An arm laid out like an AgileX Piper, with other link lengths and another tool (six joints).
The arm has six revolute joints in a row. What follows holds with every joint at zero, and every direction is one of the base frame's.
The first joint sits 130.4 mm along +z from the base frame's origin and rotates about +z.
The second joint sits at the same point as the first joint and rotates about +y.
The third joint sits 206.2 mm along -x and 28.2 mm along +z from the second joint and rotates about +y.
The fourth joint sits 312.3 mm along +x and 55.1 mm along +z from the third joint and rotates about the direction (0.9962, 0, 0.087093).
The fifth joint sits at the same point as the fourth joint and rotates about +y.
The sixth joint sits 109.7 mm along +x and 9.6 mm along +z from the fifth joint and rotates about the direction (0.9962, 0, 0.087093).
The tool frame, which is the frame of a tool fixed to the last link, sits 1.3 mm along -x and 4 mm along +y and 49.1 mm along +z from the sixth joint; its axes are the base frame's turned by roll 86.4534, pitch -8.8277 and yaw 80.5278 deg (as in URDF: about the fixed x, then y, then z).
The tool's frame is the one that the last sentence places.
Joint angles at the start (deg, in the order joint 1, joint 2, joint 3, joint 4, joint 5, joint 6):
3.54 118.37 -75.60 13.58 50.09 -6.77
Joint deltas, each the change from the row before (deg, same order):
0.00 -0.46 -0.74 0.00 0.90 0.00
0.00 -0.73 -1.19 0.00 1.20 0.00
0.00 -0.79 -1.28 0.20 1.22 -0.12
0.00 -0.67 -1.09 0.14 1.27 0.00
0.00 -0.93 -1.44 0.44 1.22 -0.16
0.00 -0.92 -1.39 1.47 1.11 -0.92
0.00 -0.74 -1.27 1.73 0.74 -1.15
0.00 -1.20 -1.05 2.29 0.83 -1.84
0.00 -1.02 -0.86 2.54 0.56 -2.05
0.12 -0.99 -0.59 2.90 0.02 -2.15
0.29 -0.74 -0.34 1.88 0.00 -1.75
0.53 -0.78 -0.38 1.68 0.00 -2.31
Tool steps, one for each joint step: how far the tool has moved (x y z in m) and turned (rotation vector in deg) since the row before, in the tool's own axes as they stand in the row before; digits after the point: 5 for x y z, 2 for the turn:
0.00094 0.00275 -0.00691 -0.30 0.19 -0.17
0.00146 0.00468 -0.01135 -0.71 0.30 -0.23
0.00185 0.00496 -0.01252 -0.84 0.47 -0.25
0.00151 0.00363 -0.01051 -0.47 0.37 -0.18
0.00239 0.00543 -0.01491 -1.12 0.71 -0.19
0.00425 0.00509 -0.01528 -1.19 1.57 -0.41
0.00482 0.00489 -0.01369 -1.30 1.76 -0.48
0.00659 0.00422 -0.01652 -1.58 2.28 -0.98
0.00710 0.00378 -0.01439 -1.57 2.44 -1.06
0.00846 0.00369 -0.01310 -1.87 2.68 -1.01
0.00788 0.00211 -0.00872 -1.34 1.77 -1.24
0.01037 0.00187 -0.00880 -1.49 1.66 -2.15

